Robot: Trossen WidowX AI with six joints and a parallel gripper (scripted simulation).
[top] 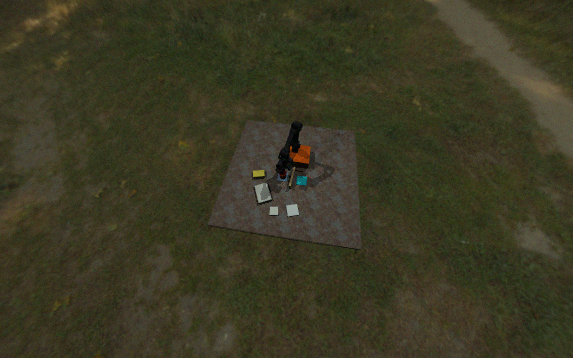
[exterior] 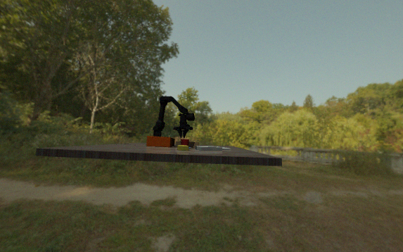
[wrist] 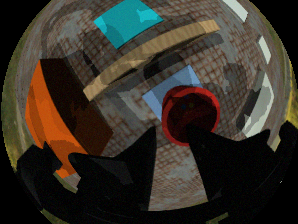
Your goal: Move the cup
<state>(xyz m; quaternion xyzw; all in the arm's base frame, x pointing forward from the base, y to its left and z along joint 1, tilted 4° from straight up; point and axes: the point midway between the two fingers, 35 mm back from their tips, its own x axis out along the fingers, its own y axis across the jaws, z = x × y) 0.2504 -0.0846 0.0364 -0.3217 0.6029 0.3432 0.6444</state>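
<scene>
My gripper tip is 20 mm short of the red cup, 20 mm to the left of it and 50 mm above it. Round my gripper tip: light blue pad: 30 mm ahead, 20 mm to the right, 100 mm below; wooden stick: 40 mm ahead, 80 mm to the left, 70 mm below; cyan pad: 50 mm ahead, 170 mm to the left, 100 mm below.
</scene>
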